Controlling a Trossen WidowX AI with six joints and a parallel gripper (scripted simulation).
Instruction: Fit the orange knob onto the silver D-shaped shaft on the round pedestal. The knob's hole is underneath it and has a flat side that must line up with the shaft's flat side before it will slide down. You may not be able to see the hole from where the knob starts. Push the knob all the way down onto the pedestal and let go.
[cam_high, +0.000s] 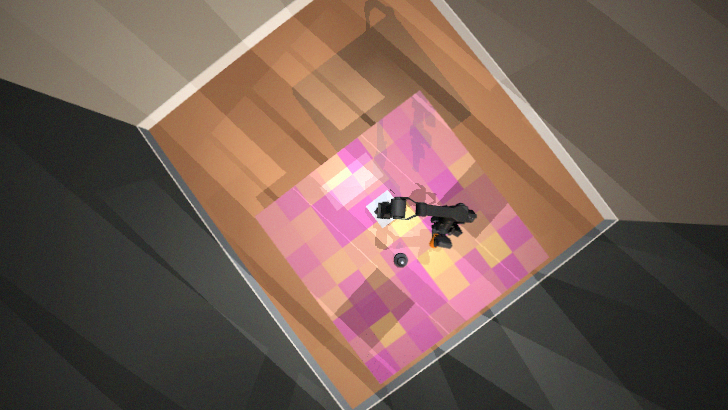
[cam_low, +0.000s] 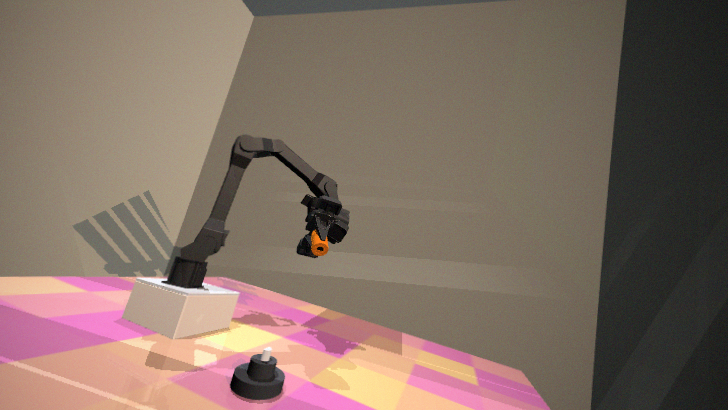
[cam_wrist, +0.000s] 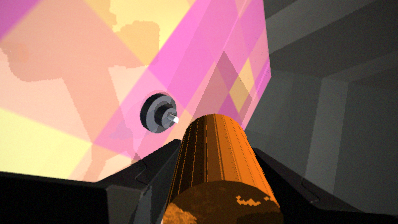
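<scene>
Right now the orange knob is 2 cm to the left of my gripper tip, 2 cm above it and 1 cm behind it. Also, from my gripper tip: dark round pedestal: 21 cm below, 19 cm to the right.
</scene>
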